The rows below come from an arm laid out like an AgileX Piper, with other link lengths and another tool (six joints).
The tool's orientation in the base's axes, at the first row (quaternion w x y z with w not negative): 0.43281 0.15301 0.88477 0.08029
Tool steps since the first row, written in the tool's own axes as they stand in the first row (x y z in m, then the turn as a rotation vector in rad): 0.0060 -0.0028 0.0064 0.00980 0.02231 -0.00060; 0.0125 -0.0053 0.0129 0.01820 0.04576 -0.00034; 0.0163 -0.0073 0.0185 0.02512 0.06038 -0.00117; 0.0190 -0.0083 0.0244 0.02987 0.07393 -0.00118; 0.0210 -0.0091 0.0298 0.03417 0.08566 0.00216; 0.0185 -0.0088 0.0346 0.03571 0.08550 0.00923; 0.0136 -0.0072 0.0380 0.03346 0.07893 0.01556; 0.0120 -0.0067 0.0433 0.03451 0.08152 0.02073
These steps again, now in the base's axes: 0.0010 -0.0005 -0.0091 -0.00165 0.02431 -0.00077; 0.0019 -0.0006 -0.0186 -0.00159 0.04922 -0.00072; 0.0037 -0.0011 -0.0254 -0.00331 0.06531 -0.00133; 0.0066 -0.0011 -0.0313 -0.00333 0.07967 -0.00112; 0.0096 -0.0011 -0.0363 -0.00082 0.09219 -0.00314; 0.0149 -0.0016 -0.0373 0.00384 0.09263 -0.00865; 0.0207 -0.0018 -0.0353 0.00883 0.08575 -0.01267; 0.0259 -0.0018 -0.0373 0.01283 0.08859 -0.01590
